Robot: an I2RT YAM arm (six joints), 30 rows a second.
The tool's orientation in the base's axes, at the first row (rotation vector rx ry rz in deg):
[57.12 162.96 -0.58]
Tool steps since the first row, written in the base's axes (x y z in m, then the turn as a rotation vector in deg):
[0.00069 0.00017 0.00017 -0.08 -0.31 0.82]
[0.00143 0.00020 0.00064 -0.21 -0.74 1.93]
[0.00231 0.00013 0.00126 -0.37 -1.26 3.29]
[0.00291 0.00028 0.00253 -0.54 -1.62 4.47]
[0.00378 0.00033 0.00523 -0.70 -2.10 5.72]
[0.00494 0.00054 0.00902 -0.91 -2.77 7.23]
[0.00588 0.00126 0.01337 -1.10 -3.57 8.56]
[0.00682 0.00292 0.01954 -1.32 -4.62 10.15]
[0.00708 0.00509 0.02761 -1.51 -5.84 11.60]
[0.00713 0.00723 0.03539 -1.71 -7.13 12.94]
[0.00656 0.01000 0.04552 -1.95 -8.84 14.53]
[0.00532 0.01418 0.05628 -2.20 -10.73 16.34]
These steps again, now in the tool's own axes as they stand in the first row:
[-0.00045 0.00057 -0.00010 -0.23 -0.26 -0.81]
[-0.00106 0.00107 -0.00048 -0.53 -0.64 -1.90]
[-0.00186 0.00158 -0.00098 -0.90 -1.10 -3.25]
[-0.00239 0.00212 -0.00218 -1.14 -1.44 -4.42]
[-0.00336 0.00280 -0.00476 -1.46 -1.87 -5.65]
[-0.00459 0.00382 -0.00839 -1.90 -2.47 -7.14]
[-0.00540 0.00512 -0.01263 -2.41 -3.17 -8.45]
[-0.00586 0.00723 -0.01872 -3.09 -4.07 -10.00]
[-0.00570 0.00937 -0.02680 -3.88 -5.09 -11.40]
[-0.00536 0.01136 -0.03461 -4.69 -6.18 -12.69]
[-0.00444 0.01353 -0.04486 -5.76 -7.61 -14.21]
[-0.00220 0.01642 -0.05588 -6.96 -9.17 -15.95]

